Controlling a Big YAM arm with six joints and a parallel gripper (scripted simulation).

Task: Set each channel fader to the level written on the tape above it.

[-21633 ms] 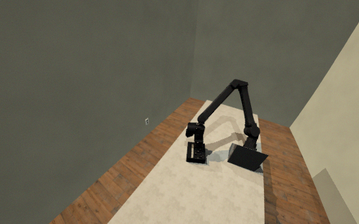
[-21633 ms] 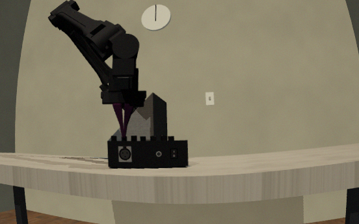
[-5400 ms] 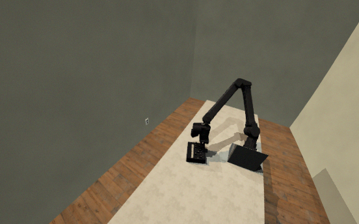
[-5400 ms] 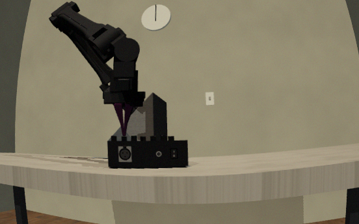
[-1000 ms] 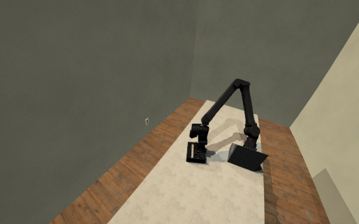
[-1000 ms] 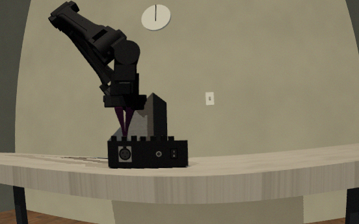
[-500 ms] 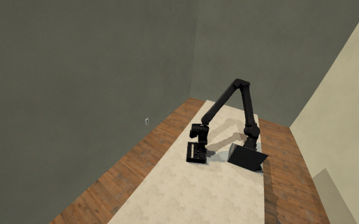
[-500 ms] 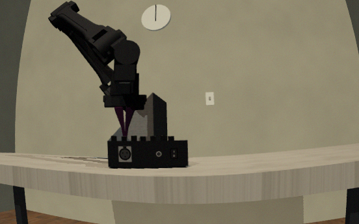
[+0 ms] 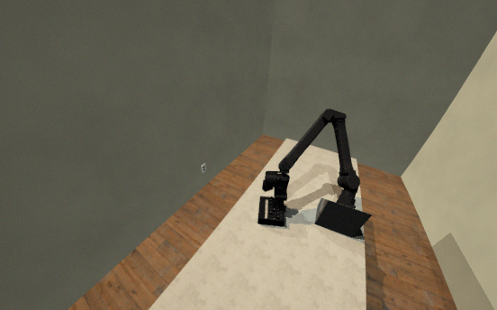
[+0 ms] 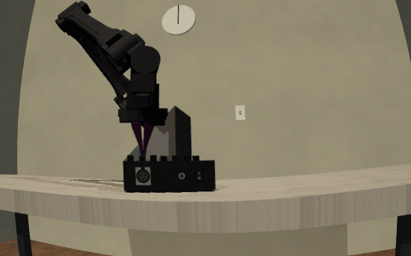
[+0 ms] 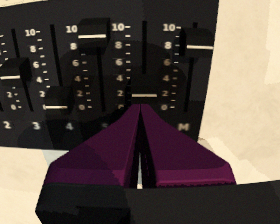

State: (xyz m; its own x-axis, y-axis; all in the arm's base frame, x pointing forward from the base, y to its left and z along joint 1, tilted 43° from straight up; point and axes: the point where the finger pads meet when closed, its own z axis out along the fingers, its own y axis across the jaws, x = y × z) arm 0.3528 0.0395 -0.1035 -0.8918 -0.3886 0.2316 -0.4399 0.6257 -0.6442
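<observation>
Right now the channel 6 fader is 10 mm ahead of my hand. The rest, counted from my hand: master fader 50 mm ahead, 10 mm to the right; then channel 5 fader 40 mm to the left, 30 mm ahead; then channel 4 fader 40 mm to the left, 10 mm behind.
</observation>
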